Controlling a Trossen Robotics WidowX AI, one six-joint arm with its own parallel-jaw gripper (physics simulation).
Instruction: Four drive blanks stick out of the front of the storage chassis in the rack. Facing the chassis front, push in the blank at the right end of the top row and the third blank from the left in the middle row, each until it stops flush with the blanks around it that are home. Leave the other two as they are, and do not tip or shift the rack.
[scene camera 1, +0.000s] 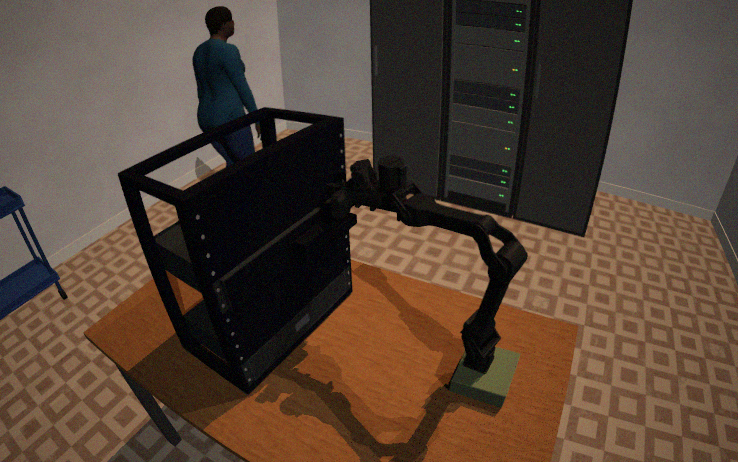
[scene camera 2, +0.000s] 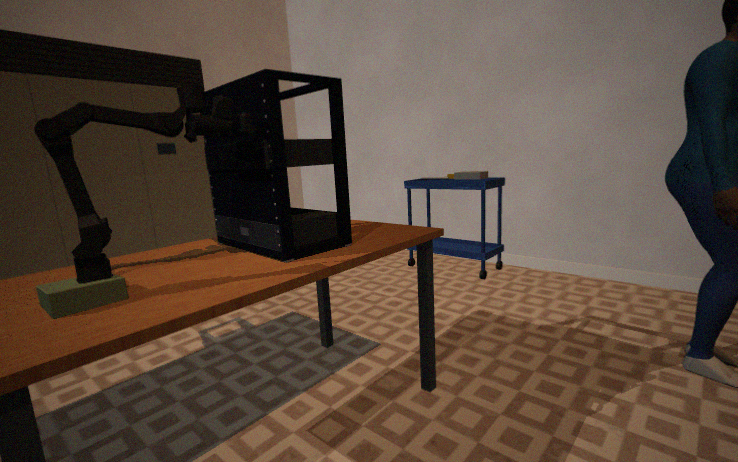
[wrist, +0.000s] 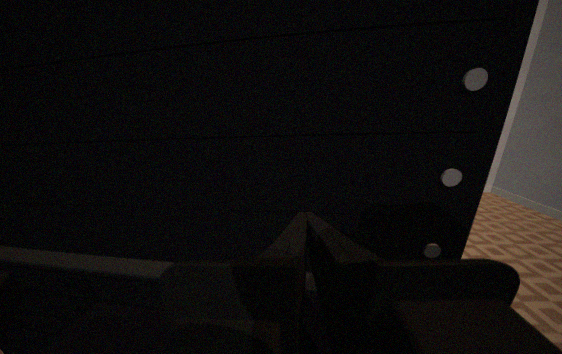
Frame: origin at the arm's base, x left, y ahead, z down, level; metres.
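Seen in the pictures: gripper, fingertip midpoint: (scene camera 1: 326, 186) (scene camera 2: 255, 127) (wrist: 304, 219); arm's base at its link origin: (scene camera 1: 479, 361) (scene camera 2: 93, 279).
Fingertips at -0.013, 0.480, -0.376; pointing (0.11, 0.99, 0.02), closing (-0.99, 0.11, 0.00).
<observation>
Offsets run from my fingertips to a thing's top centre, as dx, dy, dz. Level surfaces: height alone.
The storage chassis (scene camera 1: 272, 283) sits in the black rack (scene camera 1: 129, 187) (scene camera 2: 338, 163); its pale top edge also crosses the lower left of the wrist view. The rack stands upright. My gripper (wrist: 304, 219) is shut and empty, its fingertips together. In scene camera 1 it is close to the chassis front near the top right end; whether it touches cannot be told. A dark shape {+0.105, +0.007, +0.071} (scene camera 1: 310, 234) appears on the chassis front left of the gripper, too dark to identify. The individual drive blanks and how far each sticks out cannot be made out. The gripper's body hides the top right area in the wrist view.
Dark panels fill the rack above the chassis, and a grey panel {+0.160, +0.002, +0.307} (scene camera 1: 321, 302) (scene camera 2: 255, 233) is below it. The arm's green base block (scene camera 1: 484, 375) (scene camera 2: 81, 296) stands on the wooden table {dz +0.430} (scene camera 1: 392, 326) (scene camera 2: 190, 288). A person (scene camera 1: 223, 87) (scene camera 2: 713, 136) and a blue cart (scene camera 2: 483, 217) are beyond.
</observation>
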